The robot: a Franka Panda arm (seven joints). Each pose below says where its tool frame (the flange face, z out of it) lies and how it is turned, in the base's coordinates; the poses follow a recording.
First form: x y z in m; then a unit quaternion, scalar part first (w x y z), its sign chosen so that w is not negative.
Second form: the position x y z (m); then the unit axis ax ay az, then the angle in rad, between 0 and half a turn. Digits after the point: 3 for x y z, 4 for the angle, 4 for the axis.
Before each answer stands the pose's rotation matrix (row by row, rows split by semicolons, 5 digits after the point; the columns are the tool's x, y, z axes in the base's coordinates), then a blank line. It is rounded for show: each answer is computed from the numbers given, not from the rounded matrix.
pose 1, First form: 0.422 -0.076 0.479 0.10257 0.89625 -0.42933 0.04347
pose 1, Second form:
0.62757 -0.77849 -0.01015; -0.76066 -0.61031 -0.22118; 0.16599 0.14653 -0.97518

0.422 -0.076 0.479 0.9010 -0.4316 0.0437 2.9361
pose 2, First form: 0.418 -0.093 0.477 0.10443 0.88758 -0.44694 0.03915
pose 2, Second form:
0.59742 -0.80157 -0.02385; -0.78522 -0.57867 -0.22038; 0.16285 0.15039 -0.97512

0.418 -0.093 0.477 0.8925 -0.4494 0.0394 2.9324
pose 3, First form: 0.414 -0.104 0.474 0.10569 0.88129 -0.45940 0.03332
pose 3, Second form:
0.57568 -0.81677 -0.03838; -0.80269 -0.55556 -0.21690; 0.15584 0.15567 -0.97544

0.414 -0.104 0.474 0.8863 -0.4620 0.0335 2.9298
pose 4, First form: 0.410 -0.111 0.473 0.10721 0.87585 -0.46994 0.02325
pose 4, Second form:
0.55723 -0.82819 -0.06004; -0.81822 -0.53532 -0.20965; 0.14149 0.16595 -0.97593

0.410 -0.111 0.473 0.8809 -0.4727 0.0234 2.9268
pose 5, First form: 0.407 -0.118 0.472 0.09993 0.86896 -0.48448 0.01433
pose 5, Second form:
0.53015 -0.84485 -0.07192; -0.83912 -0.51059 -0.18755; 0.12173 0.15978 -0.97962

0.407 -0.118 0.472 0.8733 -0.4869 0.0144 2.9414
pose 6, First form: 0.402 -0.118 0.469 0.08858 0.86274 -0.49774 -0.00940
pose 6, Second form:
0.50433 -0.85717 -0.10440; -0.86051 -0.48882 -0.14349; 0.07196 0.16220 -0.98413

0.402 -0.118 0.469 0.8661 -0.4997 -0.0094 2.9642
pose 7, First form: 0.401 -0.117 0.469 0.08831 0.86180 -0.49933 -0.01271
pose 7, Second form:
0.50101 -0.85841 -0.11010; -0.86290 -0.48574 -0.13952; 0.06629 0.16491 -0.98408

0.401 -0.117 0.469 0.8652 -0.5013 -0.0128 2.9647
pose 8, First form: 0.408 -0.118 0.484 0.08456 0.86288 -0.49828 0.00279
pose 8, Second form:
0.50342 -0.86038 -0.07945; -0.85944 -0.48913 -0.14871; 0.08908 0.14315 -0.98568

0.408 -0.118 0.484 0.8660 -0.5001 0.0028 2.9723
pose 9, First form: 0.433 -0.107 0.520 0.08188 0.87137 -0.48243 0.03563
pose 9, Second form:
0.53198 -0.84659 -0.01691; -0.83492 -0.52111 -0.17707; 0.14110 0.10832 -0.98405

0.433 -0.107 0.520 0.8743 -0.4841 0.0358 2.9776
